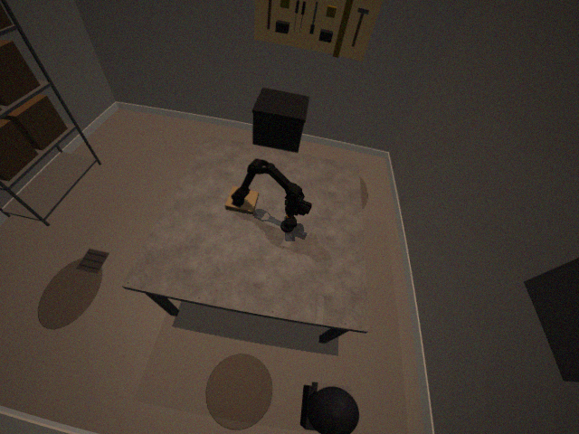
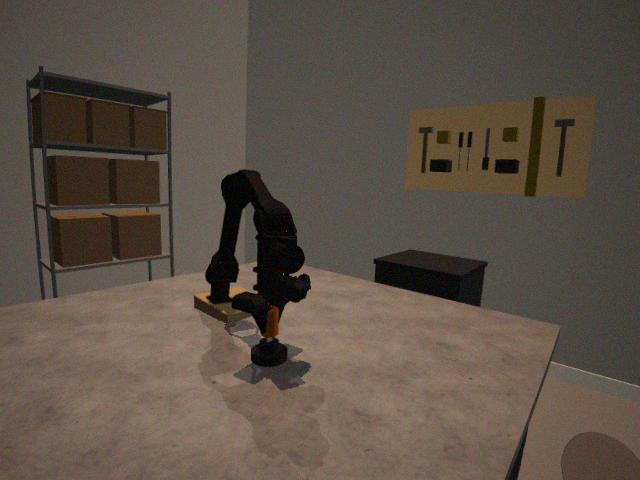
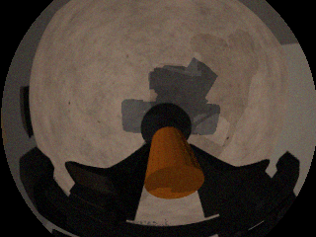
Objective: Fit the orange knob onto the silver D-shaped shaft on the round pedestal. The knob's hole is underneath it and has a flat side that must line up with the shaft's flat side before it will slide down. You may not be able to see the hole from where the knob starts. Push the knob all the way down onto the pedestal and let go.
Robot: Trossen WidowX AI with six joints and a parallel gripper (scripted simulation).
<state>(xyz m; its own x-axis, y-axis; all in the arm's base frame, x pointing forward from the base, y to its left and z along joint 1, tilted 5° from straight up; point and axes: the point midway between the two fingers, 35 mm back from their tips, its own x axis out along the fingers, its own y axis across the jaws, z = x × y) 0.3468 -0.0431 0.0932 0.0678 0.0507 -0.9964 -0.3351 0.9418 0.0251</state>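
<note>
My gripper tip is 3 cm below the orange knob. Round my gripper tip: round black pedestal: 4 cm below.
</note>
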